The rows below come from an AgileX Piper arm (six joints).
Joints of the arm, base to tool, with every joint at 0 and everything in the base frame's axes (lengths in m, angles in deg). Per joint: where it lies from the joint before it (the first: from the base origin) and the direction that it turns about. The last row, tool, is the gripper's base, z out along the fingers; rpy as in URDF.
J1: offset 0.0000 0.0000 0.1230 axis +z
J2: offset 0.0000 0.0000 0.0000 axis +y
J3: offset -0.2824 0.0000 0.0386 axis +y
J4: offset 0.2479 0.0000 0.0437 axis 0.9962 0 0.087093
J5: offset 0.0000 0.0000 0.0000 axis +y
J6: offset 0.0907 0.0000 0.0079 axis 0.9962 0 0.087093
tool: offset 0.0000 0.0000 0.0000 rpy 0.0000 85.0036 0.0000
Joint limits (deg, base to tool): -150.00..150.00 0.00..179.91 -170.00..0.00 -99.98..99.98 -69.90..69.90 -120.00..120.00
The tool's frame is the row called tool.
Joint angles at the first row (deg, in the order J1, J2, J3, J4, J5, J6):
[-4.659, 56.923, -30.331, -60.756, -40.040, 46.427]
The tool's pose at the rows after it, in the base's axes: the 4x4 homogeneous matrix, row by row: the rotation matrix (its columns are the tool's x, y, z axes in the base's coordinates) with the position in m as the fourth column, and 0 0 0 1 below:
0.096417 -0.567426 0.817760 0.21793; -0.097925 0.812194 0.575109 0.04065; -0.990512 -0.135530 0.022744 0.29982; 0 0 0 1
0.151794 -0.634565 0.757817 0.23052; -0.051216 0.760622 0.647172 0.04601; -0.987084 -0.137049 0.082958 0.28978; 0 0 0 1
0.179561 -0.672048 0.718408 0.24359; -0.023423 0.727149 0.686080 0.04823; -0.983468 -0.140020 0.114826 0.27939; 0 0 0 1
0.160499 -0.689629 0.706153 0.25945; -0.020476 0.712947 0.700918 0.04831; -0.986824 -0.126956 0.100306 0.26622; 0 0 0 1
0.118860 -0.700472 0.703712 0.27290; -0.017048 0.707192 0.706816 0.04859; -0.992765 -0.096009 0.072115 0.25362; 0 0 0 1
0.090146 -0.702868 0.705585 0.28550; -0.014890 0.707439 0.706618 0.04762; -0.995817 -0.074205 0.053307 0.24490; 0 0 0 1
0.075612 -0.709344 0.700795 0.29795; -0.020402 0.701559 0.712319 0.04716; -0.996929 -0.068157 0.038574 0.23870; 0 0 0 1
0.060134 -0.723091 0.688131 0.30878; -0.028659 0.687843 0.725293 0.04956; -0.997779 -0.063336 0.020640 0.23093; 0 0 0 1
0.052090 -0.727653 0.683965 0.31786; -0.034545 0.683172 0.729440 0.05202; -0.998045 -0.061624 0.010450 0.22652; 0 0 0 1
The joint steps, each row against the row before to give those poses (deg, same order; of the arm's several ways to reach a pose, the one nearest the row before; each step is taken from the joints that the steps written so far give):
[0.000, 7.159, -1.310, 1.091, -7.785, -4.209]
[0.094, 6.080, -0.184, 2.554, -9.324, -5.378]
[0.002, 5.550, -0.853, 1.016, -6.089, -3.793]
[0.024, 5.349, -1.565, -0.001, -2.156, -1.940]
[0.226, 4.276, -1.476, -0.123, -0.341, -0.251]
[-0.004, 3.470, -1.810, 0.001, 0.001, -0.001]
[-0.002, 3.107, -2.294, -0.609, 0.000, 0.002]
[0.492, 3.035, -2.045, -0.758, 0.000, -0.152]
[0.607, 2.117, -1.814, 0.001, 0.472, -0.138]

